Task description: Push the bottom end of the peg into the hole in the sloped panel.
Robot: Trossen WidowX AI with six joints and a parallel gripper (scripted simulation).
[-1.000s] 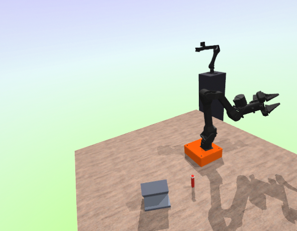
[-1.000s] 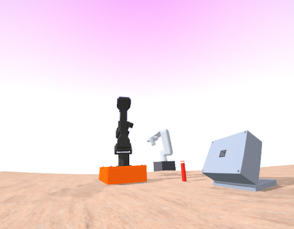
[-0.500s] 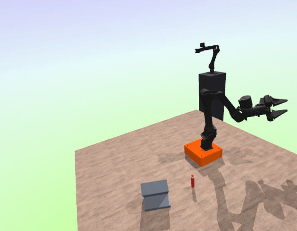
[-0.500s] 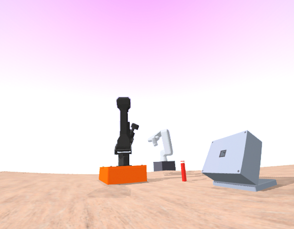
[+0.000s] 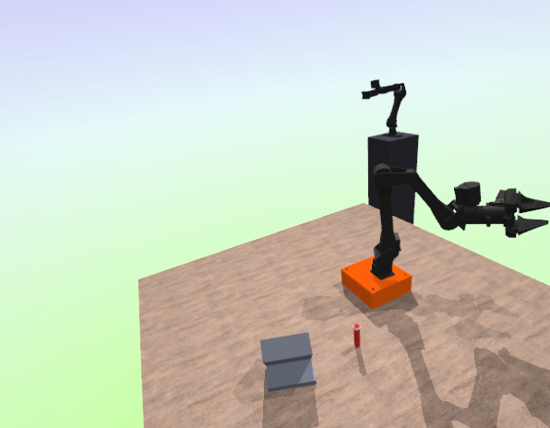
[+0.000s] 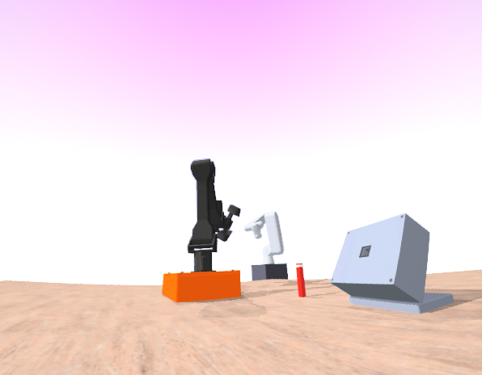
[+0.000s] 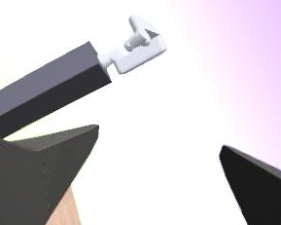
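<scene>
Now: gripper tip 56 cm short of the red square peg, 10 cm to the left of it and 26 cm above it. From my gripper tip the other things lie so: sloped grey panel (77 cm ahead, 12 cm to the right, 24 cm below).
</scene>
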